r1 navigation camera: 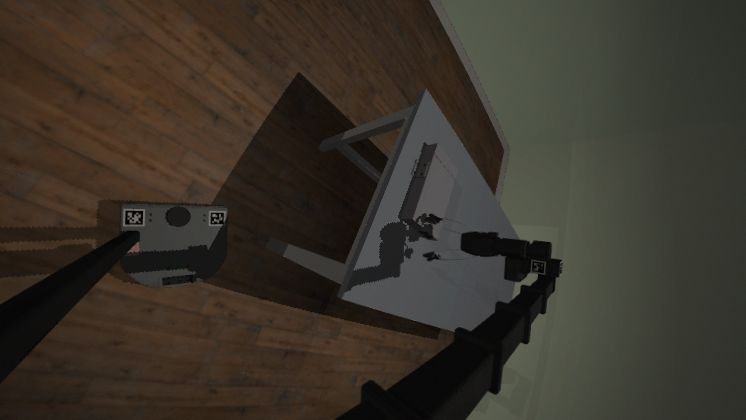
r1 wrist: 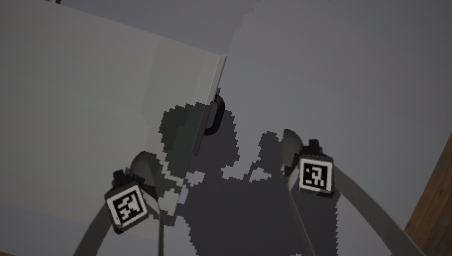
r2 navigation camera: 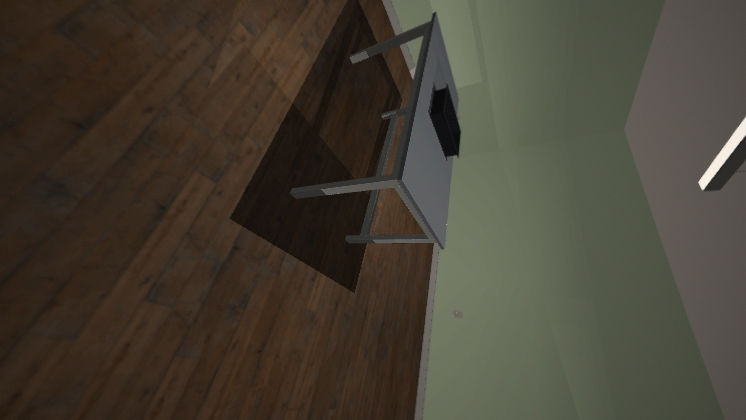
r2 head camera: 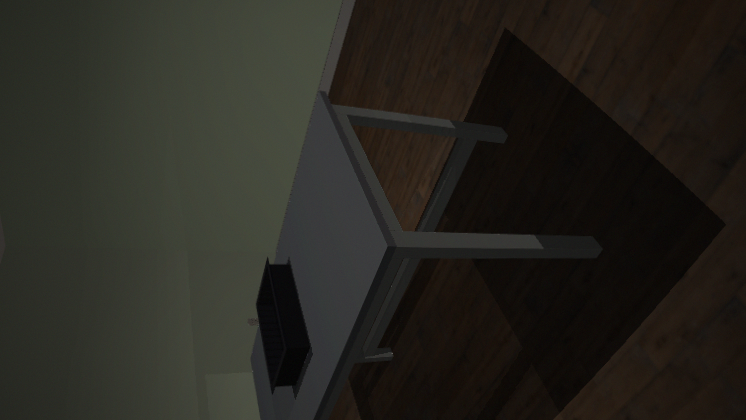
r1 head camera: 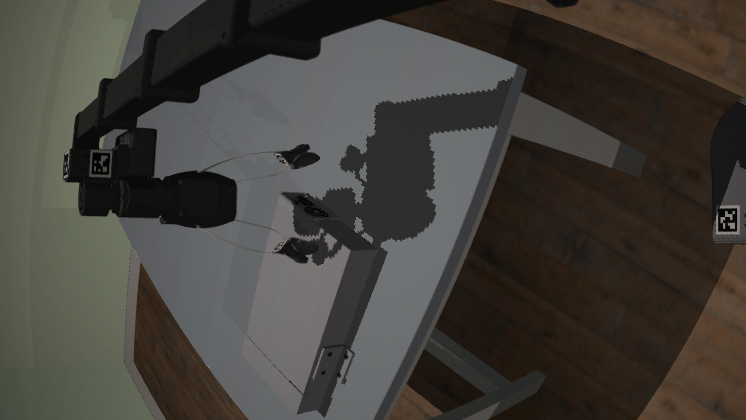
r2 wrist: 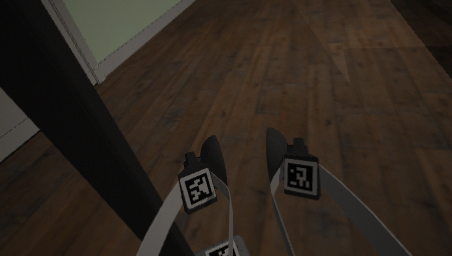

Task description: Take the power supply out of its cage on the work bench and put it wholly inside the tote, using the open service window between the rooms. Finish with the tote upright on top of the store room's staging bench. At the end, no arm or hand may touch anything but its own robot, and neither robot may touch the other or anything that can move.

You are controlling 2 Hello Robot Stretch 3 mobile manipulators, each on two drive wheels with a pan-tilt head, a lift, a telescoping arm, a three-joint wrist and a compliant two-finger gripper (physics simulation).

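Observation:
The cage [r1 head camera: 341, 313] [r1 navigation camera: 412, 195] [r1 wrist: 75, 100], a long grey box with a pale top, lies on the work bench [r1 head camera: 443, 67] [r1 navigation camera: 417, 297] [r1 wrist: 350, 75]. A narrow end plate with a dark handle [r1 head camera: 313, 207] [r1 wrist: 215, 117], apparently the power supply's, shows at its end; the rest is hidden. The r1 gripper [r1 head camera: 306, 202] [r1 navigation camera: 432, 237] [r1 wrist: 218, 160] is open above that end, one finger over the cage's top, the other over the bench. The black tote [r2 head camera: 284, 323] [r2 navigation camera: 445, 122] stands upright on the staging bench [r2 head camera: 334, 208] [r2 navigation camera: 428, 151]. The r2 gripper [r2 wrist: 245, 152] is open and empty above the floor.
The r1 arm [r1 head camera: 208, 52] [r1 navigation camera: 475, 354] reaches over the work bench. A robot base [r1 navigation camera: 172, 240] stands on the floor before that bench. A dark bar [r2 wrist: 95, 130] runs beside the r2 gripper. Green walls [r2 head camera: 234, 104] [r2 navigation camera: 495, 234] stand behind the staging bench.

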